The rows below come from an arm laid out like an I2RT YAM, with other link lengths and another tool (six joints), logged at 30 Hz.
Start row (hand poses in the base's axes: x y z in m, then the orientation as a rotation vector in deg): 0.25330, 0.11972, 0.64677, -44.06, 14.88, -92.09
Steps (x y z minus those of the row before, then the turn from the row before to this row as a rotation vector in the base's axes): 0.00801, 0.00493, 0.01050, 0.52, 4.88, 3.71; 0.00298, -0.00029, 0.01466, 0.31, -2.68, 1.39; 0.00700, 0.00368, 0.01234, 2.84, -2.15, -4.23; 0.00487, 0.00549, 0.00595, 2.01, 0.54, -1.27; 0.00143, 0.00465, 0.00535, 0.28, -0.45, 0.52; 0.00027, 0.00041, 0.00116, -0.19, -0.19, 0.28; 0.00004, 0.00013, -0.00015, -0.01, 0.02, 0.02; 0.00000, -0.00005, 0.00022, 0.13, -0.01, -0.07; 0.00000, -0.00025, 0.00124, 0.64, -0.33, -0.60; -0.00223, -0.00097, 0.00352, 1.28, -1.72, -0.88; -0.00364, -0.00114, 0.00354, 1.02, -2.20, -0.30
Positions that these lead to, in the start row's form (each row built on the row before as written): 0.26131, 0.12465, 0.65727, -47.67, 17.20, -86.72; 0.26429, 0.12436, 0.67193, -45.39, 14.82, -86.33; 0.27129, 0.12804, 0.68427, -41.31, 17.13, -90.36; 0.27616, 0.13353, 0.69022, -40.12, 19.58, -90.87; 0.27759, 0.13818, 0.69557, -39.58, 19.26, -90.44; 0.27786, 0.13859, 0.69673, -39.59, 18.86, -90.28; 0.27790, 0.13872, 0.69658, -39.62, 18.86, -90.26; 0.27790, 0.13867, 0.69680, -39.51, 18.98, -90.30; 0.27790, 0.13842, 0.69804, -38.71, 19.46, -90.80; 0.27567, 0.13745, 0.70156, -36.26, 19.51, -91.78; 0.27203, 0.13631, 0.70510, -33.65, 18.79, -92.38
